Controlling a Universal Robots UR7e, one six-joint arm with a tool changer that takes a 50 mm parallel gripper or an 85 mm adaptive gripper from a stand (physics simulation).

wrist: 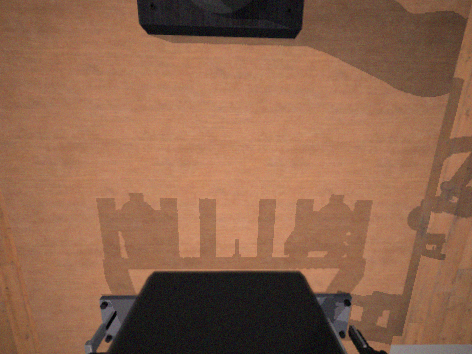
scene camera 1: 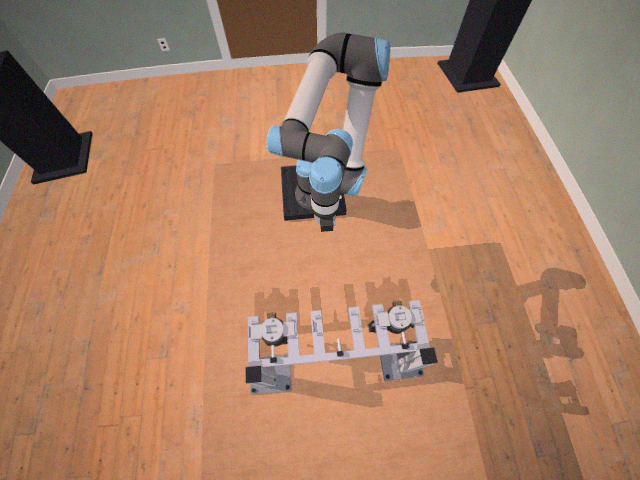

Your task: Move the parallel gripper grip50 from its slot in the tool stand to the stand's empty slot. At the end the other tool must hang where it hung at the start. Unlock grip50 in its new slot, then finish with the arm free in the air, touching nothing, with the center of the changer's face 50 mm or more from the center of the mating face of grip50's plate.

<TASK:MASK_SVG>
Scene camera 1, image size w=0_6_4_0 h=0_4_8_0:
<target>adaptive gripper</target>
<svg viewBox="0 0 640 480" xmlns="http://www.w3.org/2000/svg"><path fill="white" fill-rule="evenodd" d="M373 320L368 324L368 329L370 333L373 332L376 334L375 322ZM377 313L379 327L387 326L387 331L394 334L400 334L409 327L414 328L413 323L422 323L419 308L408 310L402 306L401 301L393 301L393 306L387 312Z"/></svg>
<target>parallel gripper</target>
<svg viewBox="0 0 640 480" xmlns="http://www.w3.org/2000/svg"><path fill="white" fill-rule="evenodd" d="M250 325L250 339L262 339L268 346L274 345L276 347L288 344L287 336L295 336L294 321L283 322L281 319L276 318L276 313L268 313L267 319L262 324Z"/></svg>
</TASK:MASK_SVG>
